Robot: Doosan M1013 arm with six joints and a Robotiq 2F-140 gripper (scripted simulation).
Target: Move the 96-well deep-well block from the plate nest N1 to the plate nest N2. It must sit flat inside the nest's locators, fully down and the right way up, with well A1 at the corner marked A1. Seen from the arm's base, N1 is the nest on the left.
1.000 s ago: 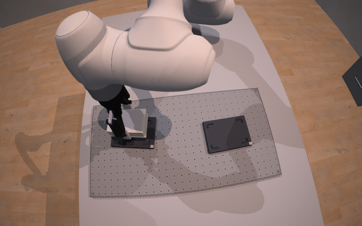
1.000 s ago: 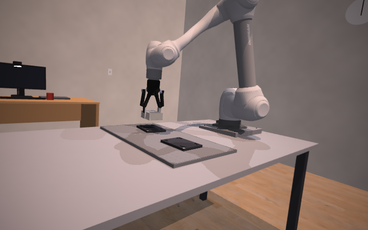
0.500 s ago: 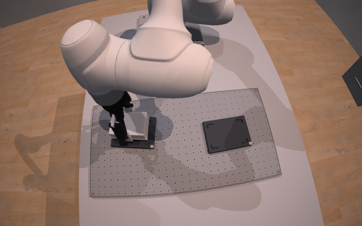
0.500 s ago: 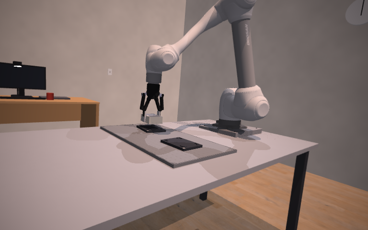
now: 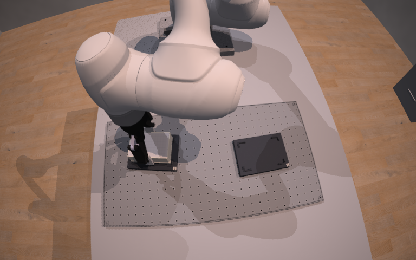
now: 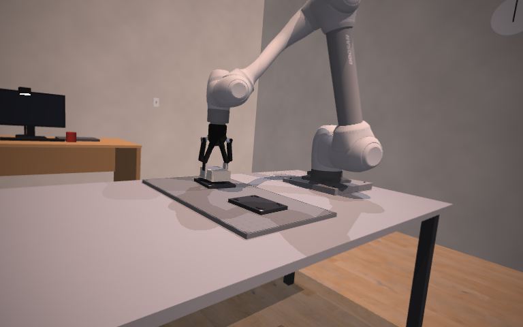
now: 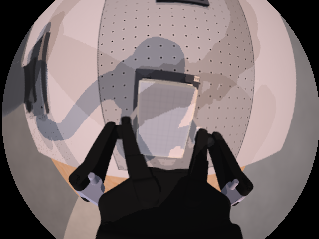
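My gripper is now 1 cm above the 96-well deep-well block. From my hand the other things lie so: plate nest N2 (5 cm below); plate nest N1 (34 cm to the left, 5 cm below).
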